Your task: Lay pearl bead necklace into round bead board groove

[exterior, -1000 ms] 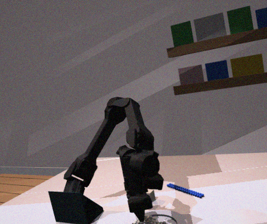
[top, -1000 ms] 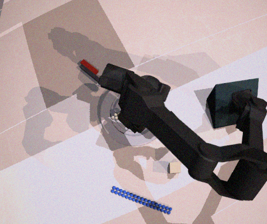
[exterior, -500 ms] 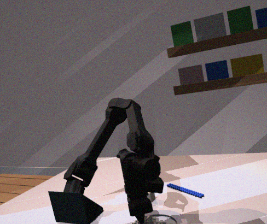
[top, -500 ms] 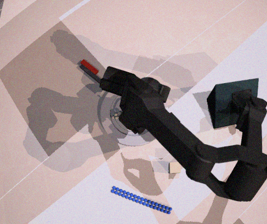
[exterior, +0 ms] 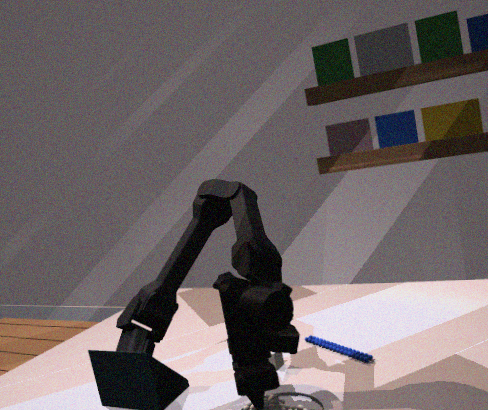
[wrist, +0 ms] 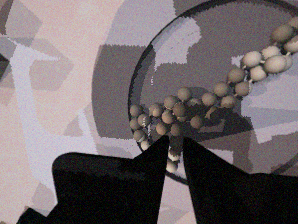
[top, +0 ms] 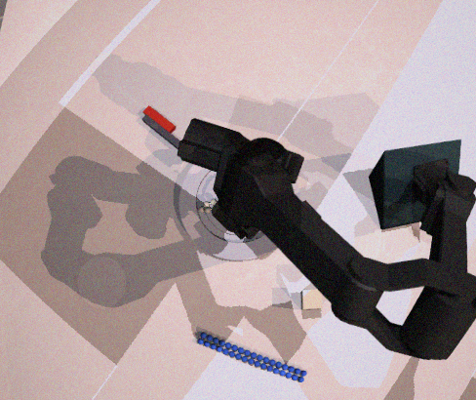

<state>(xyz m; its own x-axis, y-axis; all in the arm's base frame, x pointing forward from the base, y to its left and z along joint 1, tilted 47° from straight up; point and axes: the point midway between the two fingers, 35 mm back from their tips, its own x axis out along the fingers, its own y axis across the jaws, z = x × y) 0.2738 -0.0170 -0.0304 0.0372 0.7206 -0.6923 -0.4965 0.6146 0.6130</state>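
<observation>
My gripper tip is now 4 cm short of the round bead board, 2 cm to the left of it and 1 cm above it. From my gripper tip the other things lie so: small beige cube: 4 cm behind, 17 cm to the left; grey block: 15 cm ahead, 18 cm to the right, 1 cm below.
</observation>
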